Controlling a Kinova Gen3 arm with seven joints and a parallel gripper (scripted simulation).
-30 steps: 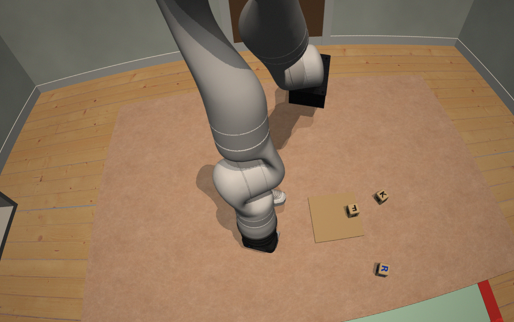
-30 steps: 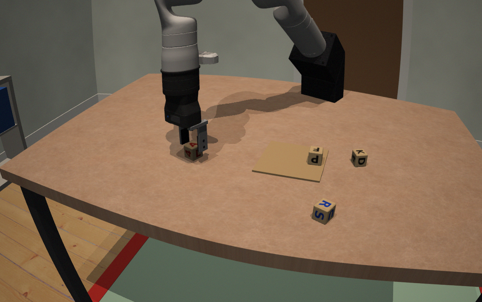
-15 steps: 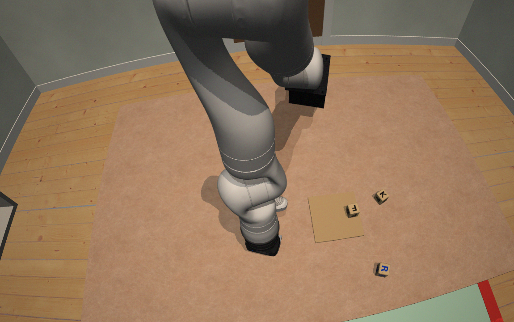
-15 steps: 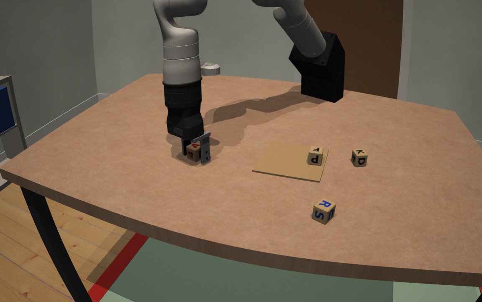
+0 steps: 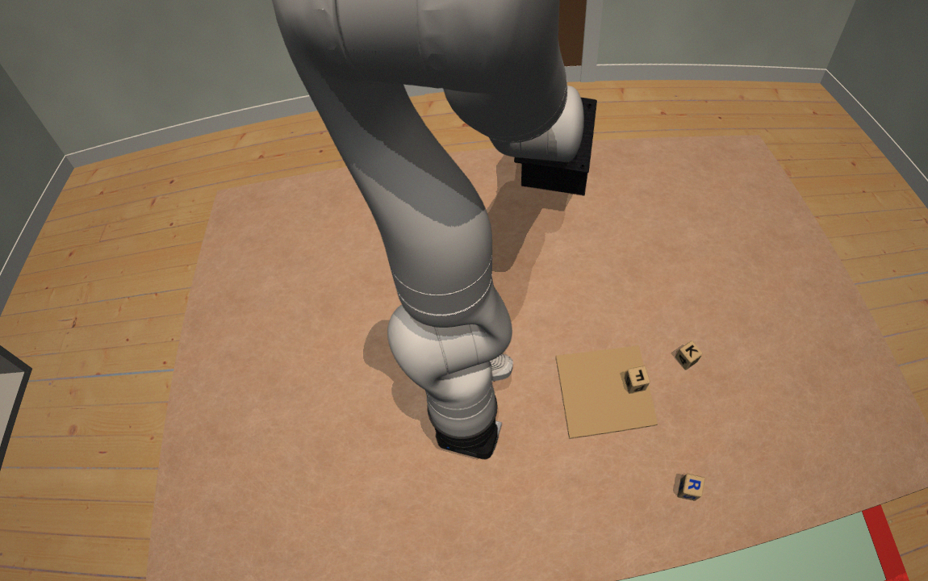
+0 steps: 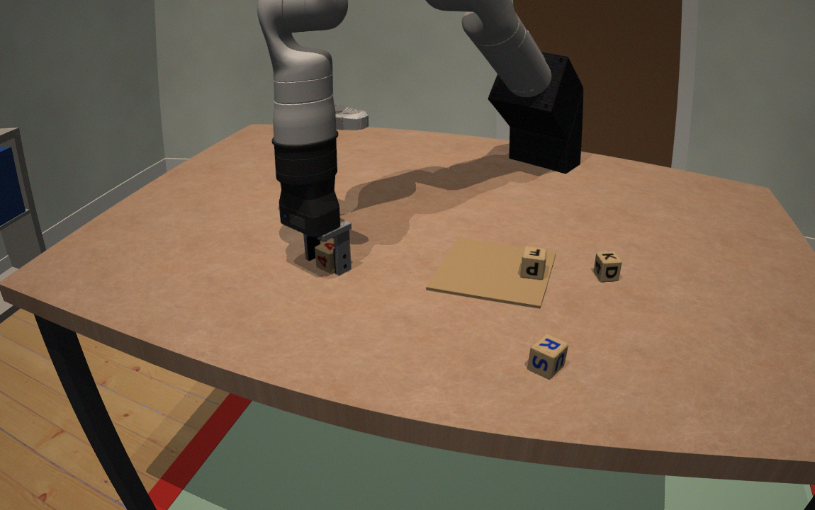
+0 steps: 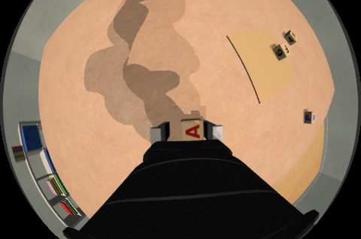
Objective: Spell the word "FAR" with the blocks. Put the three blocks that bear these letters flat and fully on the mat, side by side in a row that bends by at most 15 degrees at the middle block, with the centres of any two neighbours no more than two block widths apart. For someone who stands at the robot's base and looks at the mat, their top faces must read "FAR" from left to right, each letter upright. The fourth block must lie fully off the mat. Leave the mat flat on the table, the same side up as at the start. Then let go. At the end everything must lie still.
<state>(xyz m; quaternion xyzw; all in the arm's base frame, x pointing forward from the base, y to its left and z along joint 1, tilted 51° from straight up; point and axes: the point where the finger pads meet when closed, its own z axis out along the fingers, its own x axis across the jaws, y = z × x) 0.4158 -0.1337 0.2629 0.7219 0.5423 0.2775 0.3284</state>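
Now: hand 210 mm to the right of the tan mat, 40 mm past it and 20 mm above it. Round my hand: F block (260 mm to the left, 50 mm behind); R block (300 mm to the left, 140 mm ahead); K block (360 mm to the left, 70 mm behind).
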